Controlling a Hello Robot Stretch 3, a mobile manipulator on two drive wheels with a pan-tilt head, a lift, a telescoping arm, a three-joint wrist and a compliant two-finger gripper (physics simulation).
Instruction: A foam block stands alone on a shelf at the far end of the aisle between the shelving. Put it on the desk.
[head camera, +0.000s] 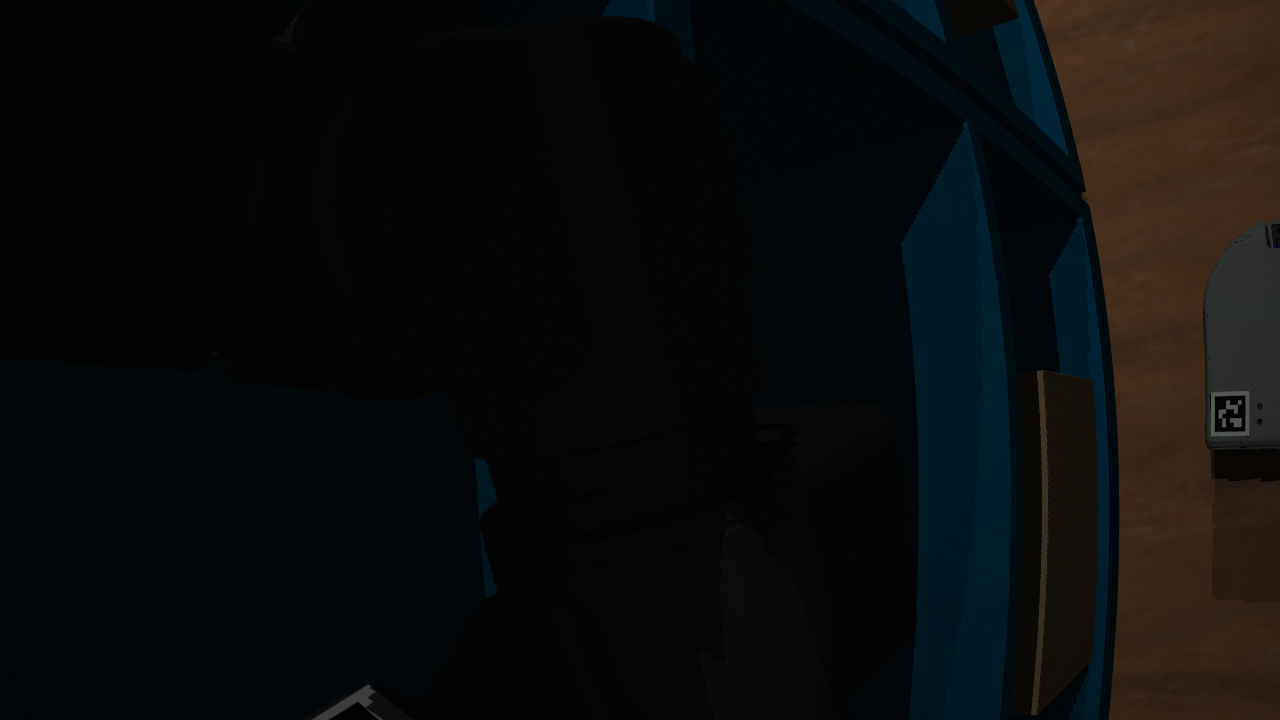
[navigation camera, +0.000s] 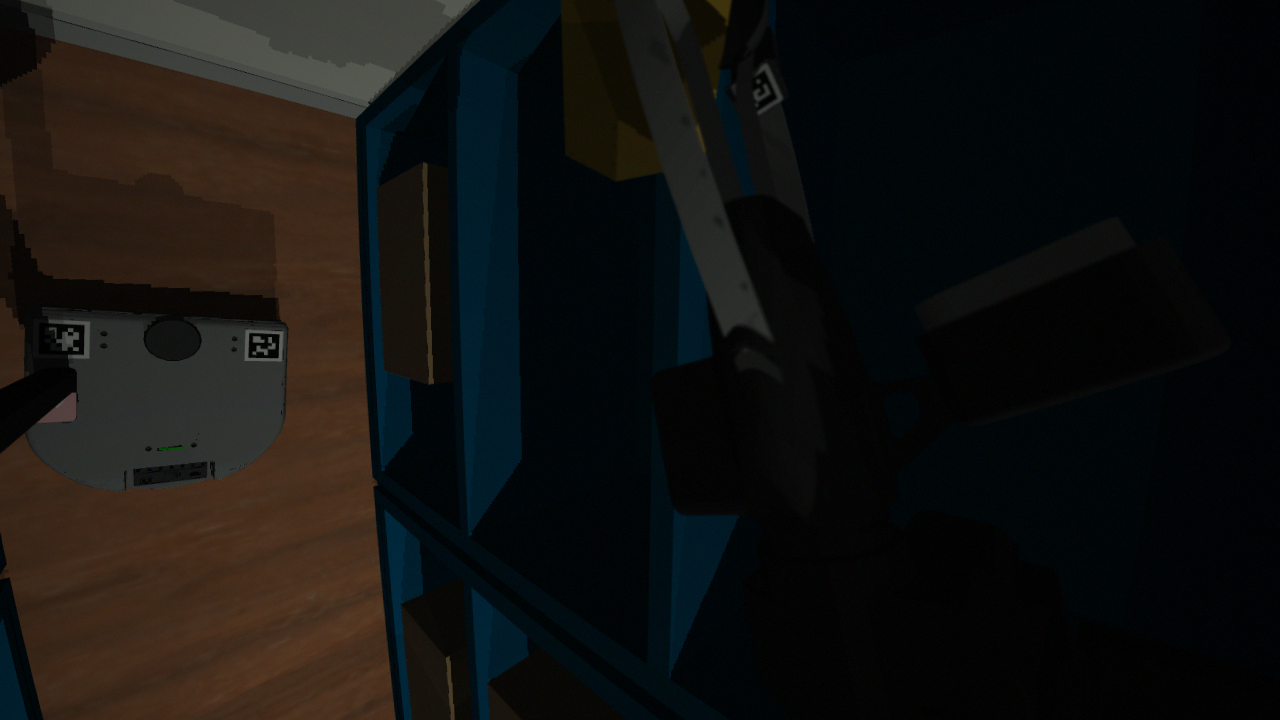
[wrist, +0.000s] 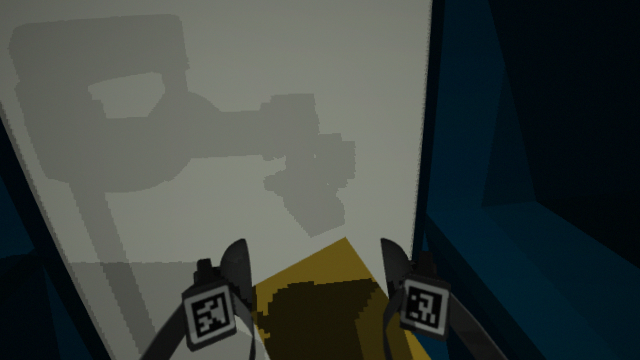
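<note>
The yellow foam block is tilted between the two fingers of my gripper. The gripper is shut on it. In the wrist view the block is at the bottom centre, partly in shadow, with a pale wall behind it. In the navigation view it is at the top centre, partly behind one finger and cut off by the frame edge. The block does not show in the head view, where my dark wrist and arm fill much of the picture. The desk does not show in these views.
Blue shelving stands close by, on both sides in the wrist view. Brown boxes are on its shelves. My grey base is on the wooden floor. A pale wall carries my shadow.
</note>
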